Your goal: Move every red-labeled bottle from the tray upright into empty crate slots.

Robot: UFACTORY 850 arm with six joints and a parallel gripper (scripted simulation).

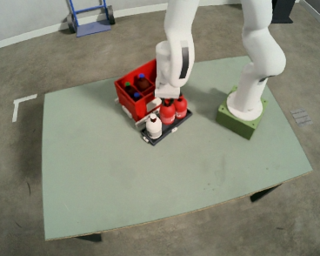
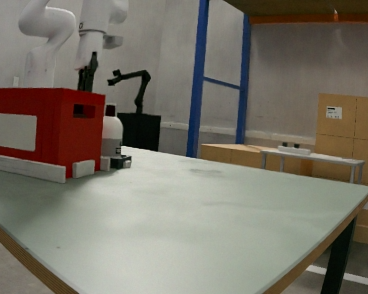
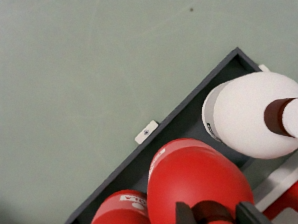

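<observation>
My gripper is now 7 cm short of the white bottle, 4 cm to the right of it and 11 cm above it. From my hand the other things lie so: red crate: 7 cm ahead, 17 cm to the right, 11 cm below; dark grey tray: 18 cm below; red-capped bottle: 7 cm behind, 5 cm to the right, 11 cm below.
</observation>
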